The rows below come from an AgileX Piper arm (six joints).
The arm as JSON. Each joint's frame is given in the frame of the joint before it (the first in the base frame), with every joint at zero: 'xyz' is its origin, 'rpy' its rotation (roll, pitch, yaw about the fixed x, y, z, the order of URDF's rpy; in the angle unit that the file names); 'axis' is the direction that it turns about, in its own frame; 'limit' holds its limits. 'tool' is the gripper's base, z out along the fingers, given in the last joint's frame.
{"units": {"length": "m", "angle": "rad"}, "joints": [
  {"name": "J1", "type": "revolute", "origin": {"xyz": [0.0, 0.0, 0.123], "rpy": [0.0, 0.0, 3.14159]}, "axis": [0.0, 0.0, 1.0], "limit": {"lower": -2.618, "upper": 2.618}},
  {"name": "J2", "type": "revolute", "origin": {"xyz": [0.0, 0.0, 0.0], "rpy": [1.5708, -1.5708, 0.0]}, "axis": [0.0, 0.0, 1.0], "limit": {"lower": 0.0, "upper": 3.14}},
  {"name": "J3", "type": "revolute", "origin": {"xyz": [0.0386, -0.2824, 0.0], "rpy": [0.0, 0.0, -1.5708]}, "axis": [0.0, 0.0, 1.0], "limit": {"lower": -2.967, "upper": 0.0}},
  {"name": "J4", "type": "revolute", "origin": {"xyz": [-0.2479, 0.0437, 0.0], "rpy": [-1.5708, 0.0, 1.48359]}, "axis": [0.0, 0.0, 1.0], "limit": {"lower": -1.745, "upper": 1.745}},
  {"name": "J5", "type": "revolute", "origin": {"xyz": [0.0, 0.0, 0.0], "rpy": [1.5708, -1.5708, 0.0]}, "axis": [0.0, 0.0, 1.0], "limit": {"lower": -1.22, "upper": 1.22}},
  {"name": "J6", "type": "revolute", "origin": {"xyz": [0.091, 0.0, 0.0], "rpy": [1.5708, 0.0, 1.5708]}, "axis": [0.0, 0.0, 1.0], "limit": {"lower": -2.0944, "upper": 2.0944}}
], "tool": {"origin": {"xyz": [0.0, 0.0, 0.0], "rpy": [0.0, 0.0, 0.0]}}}
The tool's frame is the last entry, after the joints.
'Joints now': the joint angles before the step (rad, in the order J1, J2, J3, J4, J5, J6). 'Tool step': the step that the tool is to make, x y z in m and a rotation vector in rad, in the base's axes. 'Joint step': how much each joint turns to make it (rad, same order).
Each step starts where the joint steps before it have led.
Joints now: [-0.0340, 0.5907, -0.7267, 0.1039, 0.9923, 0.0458]
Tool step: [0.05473, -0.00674, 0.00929, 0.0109, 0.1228, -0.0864]
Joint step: [-0.0001, 0.2559, -0.1291, -0.0637, -0.0099, 0.1028]
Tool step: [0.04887, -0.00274, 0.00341, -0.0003, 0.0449, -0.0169]
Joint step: [0.0000, 0.1959, -0.1143, -0.0136, -0.0373, 0.0190]
